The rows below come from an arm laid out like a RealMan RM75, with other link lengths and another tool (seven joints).
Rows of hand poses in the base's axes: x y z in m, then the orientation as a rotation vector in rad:
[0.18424 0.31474 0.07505 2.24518 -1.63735 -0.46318]
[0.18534 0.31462 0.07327 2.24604 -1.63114 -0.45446]
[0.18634 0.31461 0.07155 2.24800 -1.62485 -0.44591]
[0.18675 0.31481 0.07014 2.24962 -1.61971 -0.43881]
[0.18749 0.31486 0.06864 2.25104 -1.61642 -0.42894]
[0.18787 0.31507 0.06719 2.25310 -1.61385 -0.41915]
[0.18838 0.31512 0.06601 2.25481 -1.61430 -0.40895]
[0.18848 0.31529 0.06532 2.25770 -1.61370 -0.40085]
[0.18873 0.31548 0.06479 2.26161 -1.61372 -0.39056]
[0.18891 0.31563 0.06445 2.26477 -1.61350 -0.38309]
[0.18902 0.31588 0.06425 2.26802 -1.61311 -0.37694]
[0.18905 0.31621 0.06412 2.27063 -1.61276 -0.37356]
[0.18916 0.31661 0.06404 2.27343 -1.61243 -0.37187]
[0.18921 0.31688 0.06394 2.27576 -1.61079 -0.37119]
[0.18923 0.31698 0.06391 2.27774 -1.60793 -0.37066]
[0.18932 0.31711 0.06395 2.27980 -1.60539 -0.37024]
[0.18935 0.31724 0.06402 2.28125 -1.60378 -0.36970]
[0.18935 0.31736 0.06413 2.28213 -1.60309 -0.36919]
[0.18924 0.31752 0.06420 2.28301 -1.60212 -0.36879]
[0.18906 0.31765 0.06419 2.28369 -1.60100 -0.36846]
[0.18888 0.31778 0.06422 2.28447 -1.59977 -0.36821]
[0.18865 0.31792 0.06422 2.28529 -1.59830 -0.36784]
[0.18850 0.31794 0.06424 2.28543 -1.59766 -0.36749]
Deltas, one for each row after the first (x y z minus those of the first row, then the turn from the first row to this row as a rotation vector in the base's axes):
[0.00110 -0.00012 -0.00178 -0.00577 -0.00197 0.00539]
[0.00210 -0.00013 -0.00350 -0.01071 -0.00443 0.01113]
[0.00251 0.00007 -0.00491 -0.01478 -0.00652 0.01585]
[0.00325 0.00012 -0.00641 -0.01984 -0.01060 0.01970]
[0.00363 0.00033 -0.00786 -0.02419 -0.01529 0.02326]
[0.00414 0.00038 -0.00904 -0.02807 -0.02125 0.02484]
[0.00424 0.00055 -0.00973 -0.03037 -0.02640 0.02714]
[0.00449 0.00074 -0.01026 -0.03286 -0.03340 0.02961]
[0.00467 0.00089 -0.01060 -0.03449 -0.03857 0.03164]
[0.00478 0.00114 -0.01080 -0.03544 -0.04308 0.03362]
[0.00481 0.00147 -0.01093 -0.03543 -0.04594 0.03503]
[0.00492 0.00187 -0.01101 -0.03443 -0.04808 0.03624]
[0.00497 0.00214 -0.01111 -0.03364 -0.04896 0.03803]
[0.00499 0.00224 -0.01114 -0.03338 -0.04911 0.04048]
[0.00508 0.00237 -0.01110 -0.03291 -0.04937 0.04273]
[0.00511 0.00250 -0.01103 -0.03265 -0.04974 0.04424]
[0.00511 0.00262 -0.01092 -0.03249 -0.05017 0.04499]
[0.00500 0.00278 -0.01085 -0.03236 -0.05044 0.04591]
[0.00482 0.00291 -0.01086 -0.03238 -0.05051 0.04686]
[0.00464 0.00304 -0.01083 -0.03233 -0.05054 0.04789]
[0.00441 0.00318 -0.01083 -0.03237 -0.05057 0.04911]
[0.00426 0.00320 -0.01081 -0.03264 -0.05055 0.04961]

